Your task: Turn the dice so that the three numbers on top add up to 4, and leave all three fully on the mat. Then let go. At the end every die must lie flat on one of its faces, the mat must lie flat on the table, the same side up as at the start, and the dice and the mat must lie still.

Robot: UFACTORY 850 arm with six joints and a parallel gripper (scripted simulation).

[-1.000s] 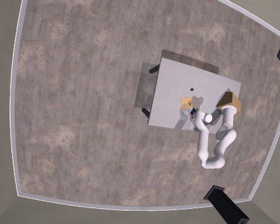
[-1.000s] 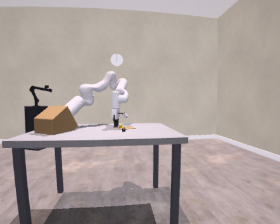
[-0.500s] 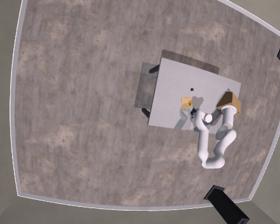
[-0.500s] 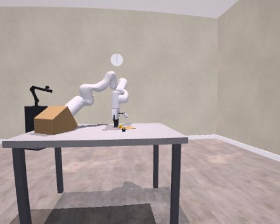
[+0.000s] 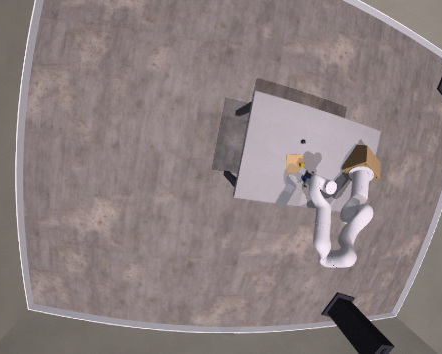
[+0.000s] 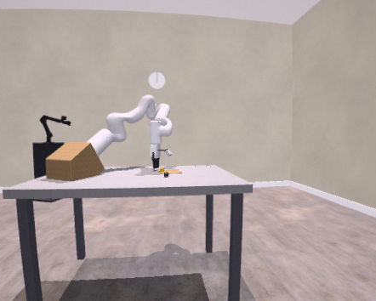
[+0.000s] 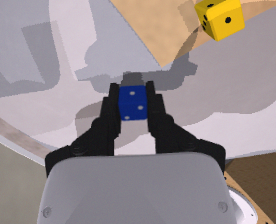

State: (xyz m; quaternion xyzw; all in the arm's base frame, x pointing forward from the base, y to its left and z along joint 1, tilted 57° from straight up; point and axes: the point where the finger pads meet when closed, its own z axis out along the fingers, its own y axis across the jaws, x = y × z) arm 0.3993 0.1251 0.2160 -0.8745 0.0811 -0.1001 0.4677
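Right now the yellow die is 7 cm to the right of my hand, 7 cm ahead of it and 2 cm below it. From my hand the other things lie so: tan mat (11 cm ahead, 5 cm to the right, 4 cm below); then black die (23 cm to the right, 14 cm ahead, 3 cm below); then blue die (1 cm below).
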